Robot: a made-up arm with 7 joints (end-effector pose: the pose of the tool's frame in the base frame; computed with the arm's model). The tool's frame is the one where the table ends.
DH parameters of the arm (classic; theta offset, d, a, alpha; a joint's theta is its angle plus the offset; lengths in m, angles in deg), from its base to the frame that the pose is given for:
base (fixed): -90 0.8 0.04 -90
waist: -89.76 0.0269 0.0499 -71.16
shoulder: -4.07 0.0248 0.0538 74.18
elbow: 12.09 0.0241 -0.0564 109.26
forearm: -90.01 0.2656 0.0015 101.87
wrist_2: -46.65 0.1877 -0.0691 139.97
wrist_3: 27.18 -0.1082 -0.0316 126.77
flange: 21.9 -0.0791 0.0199 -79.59
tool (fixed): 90.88 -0.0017 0 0
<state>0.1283 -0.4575 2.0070 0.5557 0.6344 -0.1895 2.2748</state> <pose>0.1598 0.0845 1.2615 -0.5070 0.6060 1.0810</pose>
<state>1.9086 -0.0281 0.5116 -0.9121 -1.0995 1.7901 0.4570</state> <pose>0.0405 -0.2645 1.1300 -0.8735 2.8564 0.3809</pose>
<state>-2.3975 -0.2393 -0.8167 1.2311 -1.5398 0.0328 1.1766</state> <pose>-0.3148 -0.0702 0.7177 1.3609 -2.7707 0.2276</pose>
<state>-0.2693 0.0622 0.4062 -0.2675 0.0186 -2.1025 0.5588</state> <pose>0.0135 0.2918 0.7234 -1.3595 1.0463 -1.3742</pose>
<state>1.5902 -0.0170 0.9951 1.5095 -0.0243 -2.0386 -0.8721</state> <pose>-0.2448 -0.2805 0.8524 0.6905 0.3950 0.2487</pose>
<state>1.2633 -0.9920 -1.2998 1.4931 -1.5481 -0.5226 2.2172</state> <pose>-0.2564 -0.2707 0.9354 0.4478 0.9773 -2.4648</pose>
